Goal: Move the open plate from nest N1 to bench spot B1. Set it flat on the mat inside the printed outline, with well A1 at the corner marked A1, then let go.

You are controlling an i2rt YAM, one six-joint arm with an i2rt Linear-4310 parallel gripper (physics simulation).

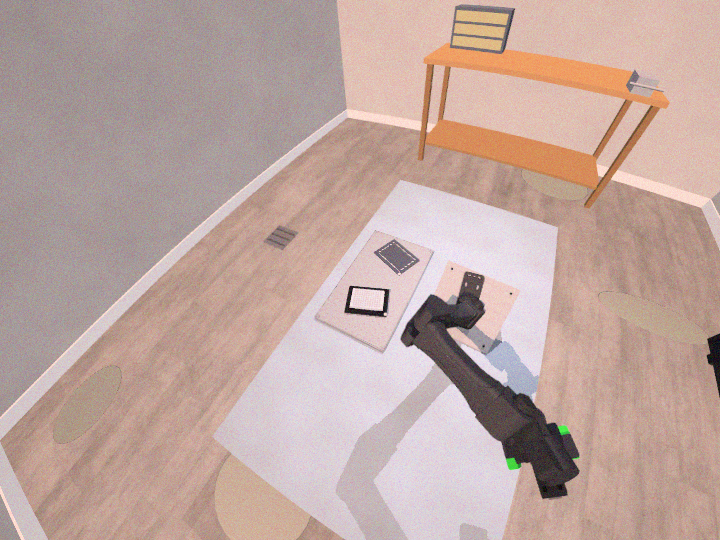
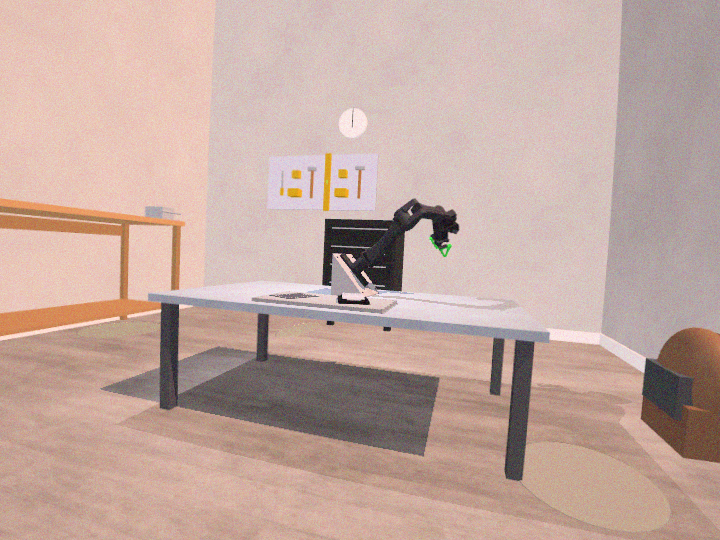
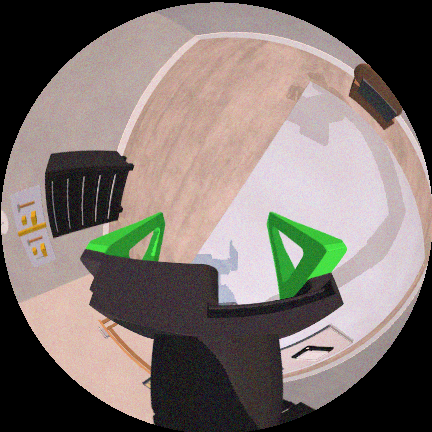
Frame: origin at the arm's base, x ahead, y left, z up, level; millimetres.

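Where they show: gripper, fingertip midpoint: [image 2: 441, 252] [image 3: 215, 217]; arm's base, link origin: [image 1: 467, 300] [image 2: 353, 270].
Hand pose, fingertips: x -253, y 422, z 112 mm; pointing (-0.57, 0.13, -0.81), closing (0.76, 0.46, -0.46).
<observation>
Things, the pixels of their top centre, and the offset from my fingertips. "pt": a spot on its surface instead. Level surfaces: height alone.
- open plate, top centre: [image 1: 367, 298] [image 2: 353, 294] [image 3: 311, 356] dz -194, dx +604, dy -333 mm
- black nest, top centre: [image 1: 367, 299] [image 2: 353, 296] [image 3: 312, 355] dz -202, dx +604, dy -333 mm
- dark mat, surface height: dz -218 mm
- pale board, surface spot: [image 2: 380, 307] pt dz -220, dx +711, dy -201 mm
- white table, surface height: dz -233 mm
The open plate [image 1: 366, 299] [image 3: 312, 355], white with a fine grid of wells, sits in the black nest [image 1: 365, 313] [image 2: 353, 301] on a pale board. The dark mat [image 1: 396, 256] [image 2: 293, 295] with a dashed light outline lies on the same board, apart from the nest, and carries no plate. The corner lettering is too small to read. My gripper [image 1: 539, 446] [image 2: 440, 247] [image 3: 215, 217] is open, its green fingers wide apart with nothing between them. It hangs high above the table's edge, well away from the plate and the mat.
The pale board [image 1: 343, 317] [image 2: 380, 307] lies on the white table [image 1: 290, 401] [image 2: 465, 319]. The arm's base stands beside it on a tilted pinkish mount [image 1: 503, 302] [image 2: 343, 277]. A black drawer cabinet [image 2: 363, 227] [image 3: 85, 195] and an orange workbench [image 1: 546, 69] stand away from the table.
</observation>
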